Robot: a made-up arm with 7 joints. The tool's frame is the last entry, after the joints. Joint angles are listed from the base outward.
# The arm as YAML. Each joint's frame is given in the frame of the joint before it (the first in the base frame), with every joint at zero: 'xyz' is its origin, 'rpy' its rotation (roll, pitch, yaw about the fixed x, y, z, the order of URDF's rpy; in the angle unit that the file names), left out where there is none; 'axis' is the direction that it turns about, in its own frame. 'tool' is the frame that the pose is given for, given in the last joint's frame.
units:
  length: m
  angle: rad
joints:
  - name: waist
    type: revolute
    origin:
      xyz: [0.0, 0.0, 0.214]
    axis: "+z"
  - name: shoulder
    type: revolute
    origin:
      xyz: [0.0, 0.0, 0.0]
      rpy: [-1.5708, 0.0, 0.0]
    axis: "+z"
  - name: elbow
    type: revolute
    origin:
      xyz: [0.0, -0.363, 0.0]
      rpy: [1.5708, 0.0, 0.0]
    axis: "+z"
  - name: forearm
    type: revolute
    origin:
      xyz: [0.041, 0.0, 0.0]
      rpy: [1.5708, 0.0, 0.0]
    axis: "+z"
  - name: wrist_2
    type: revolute
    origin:
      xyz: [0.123, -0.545, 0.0]
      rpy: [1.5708, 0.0, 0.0]
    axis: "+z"
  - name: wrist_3
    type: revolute
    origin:
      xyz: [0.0, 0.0, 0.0]
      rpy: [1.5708, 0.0, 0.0]
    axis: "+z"
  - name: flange
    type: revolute
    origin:
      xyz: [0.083, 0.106, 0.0]
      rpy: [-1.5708, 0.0, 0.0]
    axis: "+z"
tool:
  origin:
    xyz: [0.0, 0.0, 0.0]
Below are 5 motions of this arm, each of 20 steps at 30 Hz.
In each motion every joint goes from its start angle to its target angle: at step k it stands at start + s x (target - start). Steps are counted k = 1, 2, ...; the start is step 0. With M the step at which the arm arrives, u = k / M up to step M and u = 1 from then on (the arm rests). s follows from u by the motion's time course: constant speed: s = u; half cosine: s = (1 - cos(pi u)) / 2; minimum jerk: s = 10 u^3 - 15 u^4 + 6 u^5.
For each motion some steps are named. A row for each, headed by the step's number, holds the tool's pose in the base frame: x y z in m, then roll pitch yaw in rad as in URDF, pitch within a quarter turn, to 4 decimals.
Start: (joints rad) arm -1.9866 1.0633 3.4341 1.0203 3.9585 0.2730 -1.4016
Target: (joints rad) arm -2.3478 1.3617 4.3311 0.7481 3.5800 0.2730 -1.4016
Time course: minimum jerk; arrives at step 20
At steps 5, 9, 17, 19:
5: -0.1581 0.3085 0.7679 -0.7584 0.4746 0.2170
9: -0.2553 0.3523 0.6572 -0.9346 0.1504 0.0828
17: -0.2956 0.4420 0.3925 -1.2039 -0.5162 -0.0897
19: -0.2927 0.4453 0.3802 -1.2166 -0.5473 -0.0949

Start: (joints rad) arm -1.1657 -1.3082 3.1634 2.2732 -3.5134 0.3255 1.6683
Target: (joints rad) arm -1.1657 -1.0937 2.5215 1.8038 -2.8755 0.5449 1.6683
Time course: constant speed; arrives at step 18
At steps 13, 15, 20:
13: -0.0940 0.9075 -0.0326 1.8080 0.2411 -3.0144
15: -0.0415 0.9054 -0.0181 1.7734 0.2463 -3.1104
20: 0.0395 0.8967 0.0094 1.7090 0.2468 3.0196

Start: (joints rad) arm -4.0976 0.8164 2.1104 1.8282 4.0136 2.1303 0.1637
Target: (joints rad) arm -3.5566 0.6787 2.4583 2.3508 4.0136 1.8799 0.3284
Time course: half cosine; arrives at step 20
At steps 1, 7, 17, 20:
1: -0.6375 0.0254 0.8342 2.0378 -0.5571 -3.0287
7: -0.6009 -0.0215 0.9102 2.1621 -0.7345 -2.9425
17: -0.5144 -0.0750 1.0432 2.7590 -1.0847 -3.0080
20: -0.5100 -0.0767 1.0501 2.8360 -1.1011 -3.0416

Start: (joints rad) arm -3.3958 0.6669 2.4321 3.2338 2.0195 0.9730 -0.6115
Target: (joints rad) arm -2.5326 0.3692 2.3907 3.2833 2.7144 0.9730 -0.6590
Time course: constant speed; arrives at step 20
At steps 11, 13, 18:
11: -0.6151 0.0142 1.0419 1.1820 -0.2820 -2.4263
13: -0.5942 -0.0302 1.0560 1.2015 -0.3244 -2.2947
18: -0.5286 -0.1248 1.0889 1.2351 -0.4310 -1.9587

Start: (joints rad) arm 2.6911 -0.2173 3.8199 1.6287 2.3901 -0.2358 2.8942
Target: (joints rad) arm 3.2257 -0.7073 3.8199 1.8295 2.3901 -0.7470 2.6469
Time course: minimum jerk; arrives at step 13
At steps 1, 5, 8, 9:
1: 0.7398 0.0454 0.5263 1.9550 -0.6423 1.4241
5: 0.7527 0.1293 0.4609 2.1648 -0.5672 1.3965
8: 0.7398 0.2619 0.3601 2.4420 -0.4077 1.4332
9: 0.7288 0.2999 0.3309 2.5151 -0.3557 1.4603

